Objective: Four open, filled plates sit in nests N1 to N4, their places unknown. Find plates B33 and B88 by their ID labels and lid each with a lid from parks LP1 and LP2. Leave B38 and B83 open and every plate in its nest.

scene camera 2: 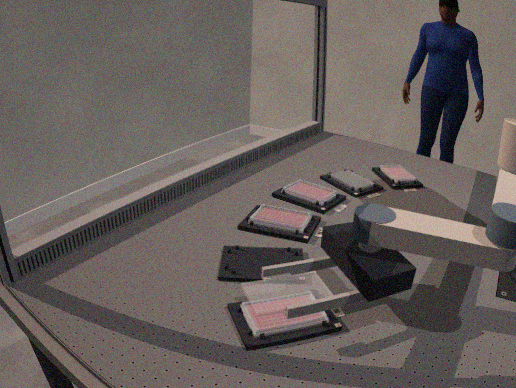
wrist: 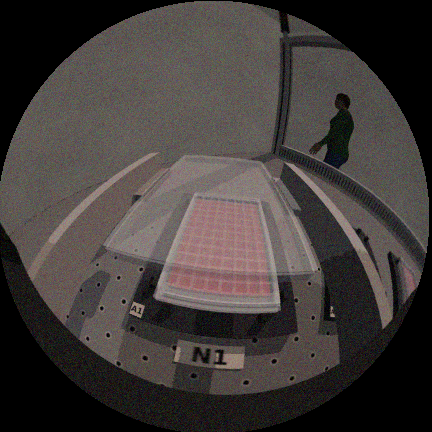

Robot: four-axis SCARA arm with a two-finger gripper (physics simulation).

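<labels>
You'd find a grey lid in scene camera 2 and in the wrist view as well. On that grey lid, (scene camera 2: 309, 284) and (wrist: 225, 218) are the same spot. There's a nest N1 too, and on it (scene camera 2: 326, 311) is the same spot as (wrist: 194, 321).
</labels>
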